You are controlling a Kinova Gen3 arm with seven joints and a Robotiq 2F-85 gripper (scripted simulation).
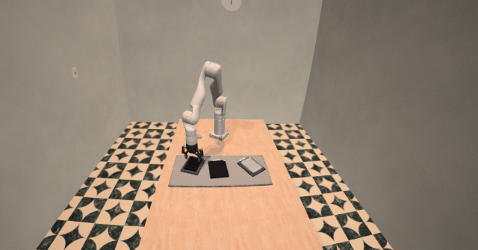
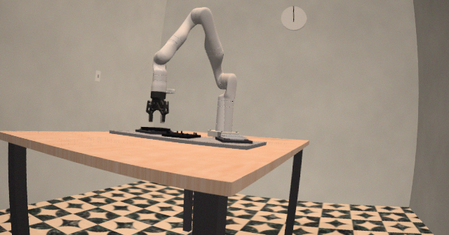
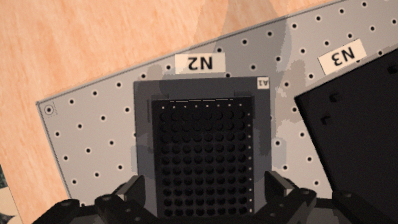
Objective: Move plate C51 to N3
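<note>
Now: hand 4 cm above the plate C51. From my hand the other things lie so: plate nest N2 (5 cm below); then A1 mark (7 cm behind, 7 cm to the left, 5 cm below); then N3 label (8 cm behind, 15 cm to the left, 6 cm below).
</note>
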